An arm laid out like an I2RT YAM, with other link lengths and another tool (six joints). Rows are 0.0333 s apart.
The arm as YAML. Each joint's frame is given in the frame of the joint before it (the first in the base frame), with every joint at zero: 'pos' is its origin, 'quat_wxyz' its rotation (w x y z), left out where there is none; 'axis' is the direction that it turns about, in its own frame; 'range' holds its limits. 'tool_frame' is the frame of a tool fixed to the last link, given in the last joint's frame.
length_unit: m
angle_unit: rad
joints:
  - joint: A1
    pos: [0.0, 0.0, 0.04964]
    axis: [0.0, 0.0, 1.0]
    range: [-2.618, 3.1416]
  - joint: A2
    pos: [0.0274, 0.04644, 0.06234]
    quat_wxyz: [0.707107, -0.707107, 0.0, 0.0]
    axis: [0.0, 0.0, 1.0]
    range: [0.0, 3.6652]
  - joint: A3
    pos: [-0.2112, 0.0, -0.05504]
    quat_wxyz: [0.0, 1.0, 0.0, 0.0]
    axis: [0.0, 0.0, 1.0]
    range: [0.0, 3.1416]
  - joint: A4
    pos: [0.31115, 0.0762, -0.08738]
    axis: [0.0, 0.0, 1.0]
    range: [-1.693, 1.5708]
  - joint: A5
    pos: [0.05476, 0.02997, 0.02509]
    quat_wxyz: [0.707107, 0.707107, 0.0, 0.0]
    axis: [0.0, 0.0, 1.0]
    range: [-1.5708, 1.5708]
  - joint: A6
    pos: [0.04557, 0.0, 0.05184]
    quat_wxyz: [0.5, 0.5, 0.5, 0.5]
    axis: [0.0, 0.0, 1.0]
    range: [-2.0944, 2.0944]
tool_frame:
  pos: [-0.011, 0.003, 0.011]
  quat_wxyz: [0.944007, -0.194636, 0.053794, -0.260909]
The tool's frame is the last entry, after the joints.
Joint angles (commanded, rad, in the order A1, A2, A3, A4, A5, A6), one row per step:
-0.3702, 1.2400, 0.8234, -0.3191, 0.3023, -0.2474
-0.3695, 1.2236, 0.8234, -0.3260, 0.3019, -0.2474
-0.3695, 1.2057, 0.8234, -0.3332, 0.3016, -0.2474
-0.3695, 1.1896, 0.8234, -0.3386, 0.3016, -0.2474
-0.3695, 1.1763, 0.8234, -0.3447, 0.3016, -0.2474
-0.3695, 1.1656, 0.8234, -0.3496, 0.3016, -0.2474
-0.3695, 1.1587, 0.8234, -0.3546, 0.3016, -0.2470
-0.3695, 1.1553, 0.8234, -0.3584, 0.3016, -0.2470
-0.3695, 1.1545, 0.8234, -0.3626, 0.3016, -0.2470
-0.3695, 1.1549, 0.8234, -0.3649, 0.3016, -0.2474
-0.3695, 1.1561, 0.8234, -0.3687, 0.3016, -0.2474
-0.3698, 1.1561, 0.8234, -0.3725, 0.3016, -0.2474
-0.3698, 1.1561, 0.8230, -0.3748, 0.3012, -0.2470
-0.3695, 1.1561, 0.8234, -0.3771, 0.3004, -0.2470
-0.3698, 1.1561, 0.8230, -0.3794, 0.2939, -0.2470
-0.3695, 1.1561, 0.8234, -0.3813, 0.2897, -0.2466
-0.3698, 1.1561, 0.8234, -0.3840, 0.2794, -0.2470
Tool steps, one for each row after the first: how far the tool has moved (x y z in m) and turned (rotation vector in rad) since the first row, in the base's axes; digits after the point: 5 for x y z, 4 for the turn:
-0.00132, 0.00079, 0.00464, -0.0032, -0.0090, 0.0010
-0.00287, 0.00141, 0.00969, -0.0069, -0.0190, 0.0012
-0.00424, 0.00194, 0.01428, -0.0107, -0.0290, 0.0012
-0.00557, 0.00245, 0.01794, -0.0133, -0.0357, 0.0012
-0.00667, 0.00288, 0.02086, -0.0154, -0.0411, 0.0012
-0.00754, 0.00322, 0.02261, -0.0159, -0.0431, 0.0010
-0.00810, 0.00344, 0.02338, -0.0158, -0.0427, 0.0010
-0.00851, 0.00360, 0.02334, -0.0145, -0.0395, 0.0010
-0.00869, 0.00366, 0.02306, -0.0138, -0.0368, 0.0012
-0.00894, 0.00376, 0.02244, -0.0120, -0.0321, 0.0012
-0.00929, 0.00379, 0.02218, -0.0106, -0.0286, 0.0009
-0.00952, 0.00391, 0.02187, -0.0092, -0.0264, 0.0010
-0.00963, 0.00410, 0.02187, -0.0080, -0.0248, 0.0019
-0.00974, 0.00444, 0.02153, -0.0030, -0.0239, 0.0064
-0.00973, 0.00480, 0.02154, 0.0004, -0.0237, 0.0096
-0.00973, 0.00532, 0.02132, 0.0075, -0.0234, 0.0173

